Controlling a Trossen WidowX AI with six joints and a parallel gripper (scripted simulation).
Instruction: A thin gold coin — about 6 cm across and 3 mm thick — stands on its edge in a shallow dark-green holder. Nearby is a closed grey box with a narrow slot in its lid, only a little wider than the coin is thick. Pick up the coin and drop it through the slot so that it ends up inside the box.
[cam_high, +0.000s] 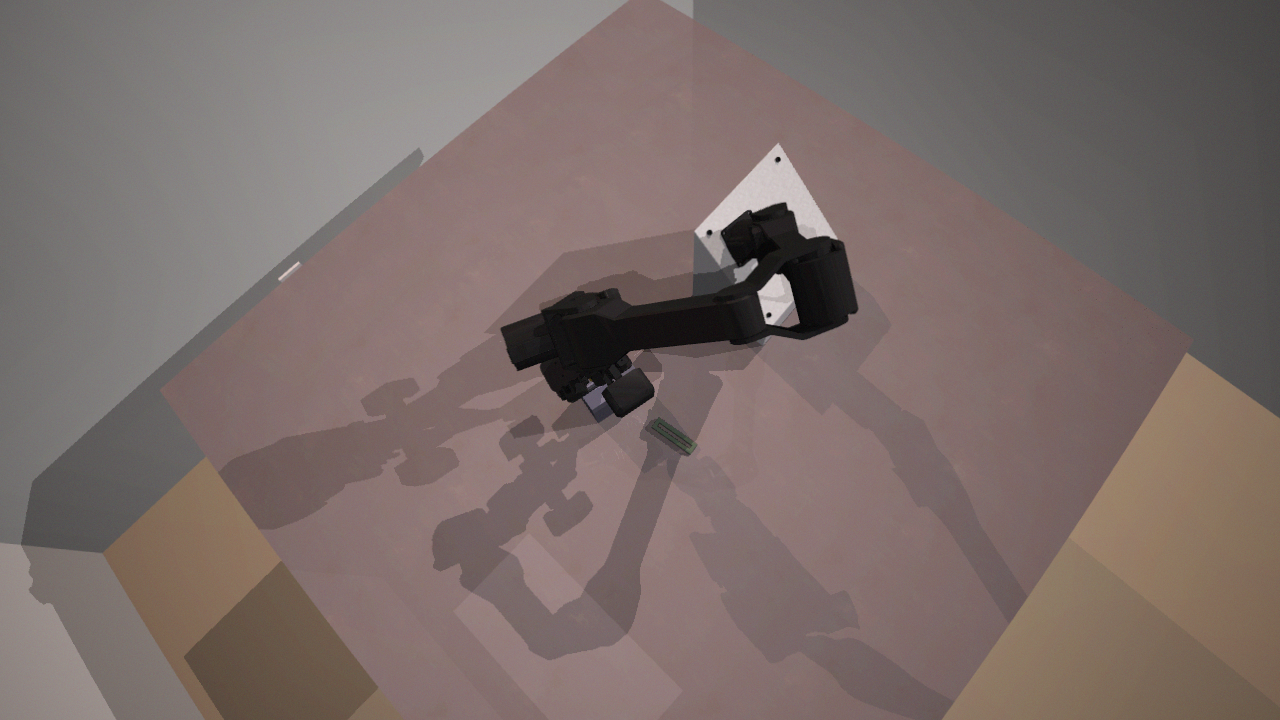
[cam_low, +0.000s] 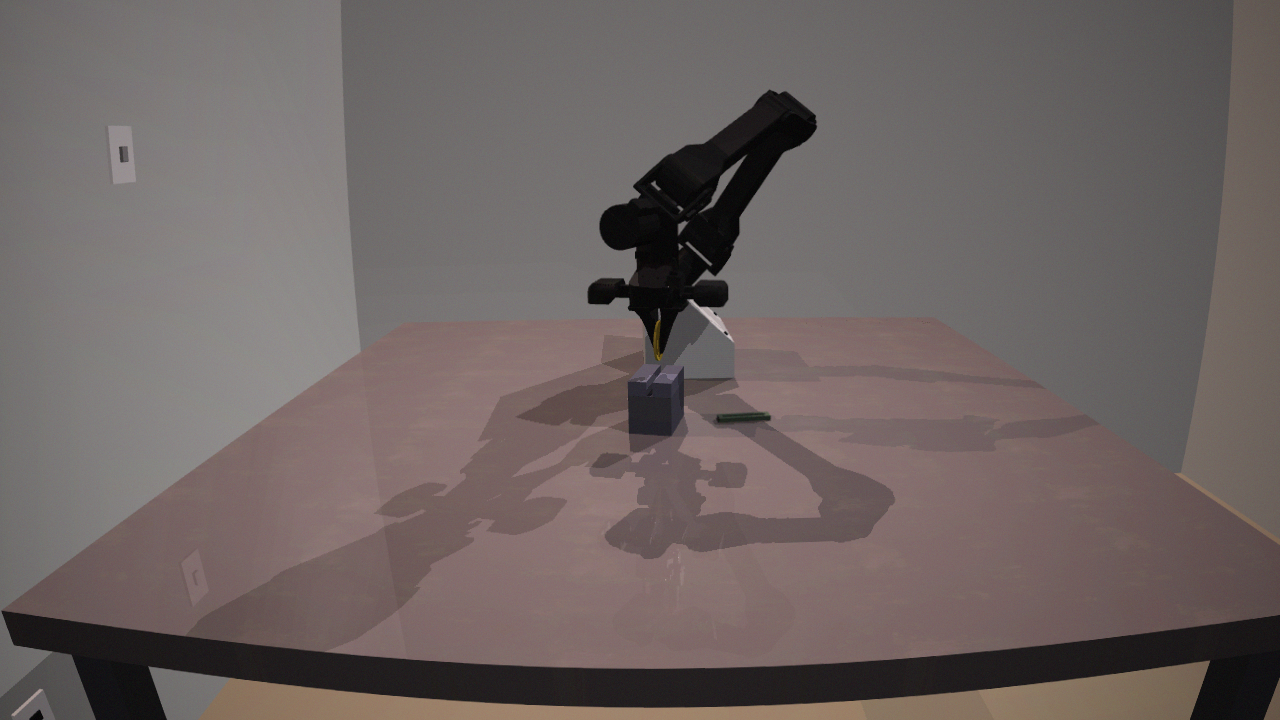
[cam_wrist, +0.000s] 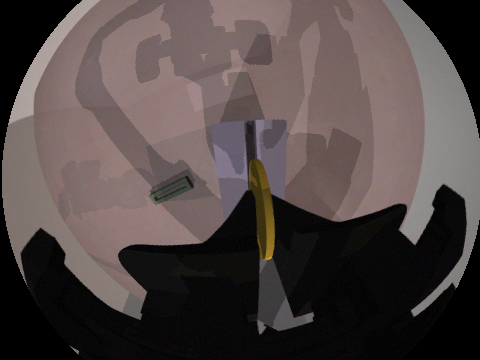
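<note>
The gold coin lies 2 cm above my gripper tip.
</note>
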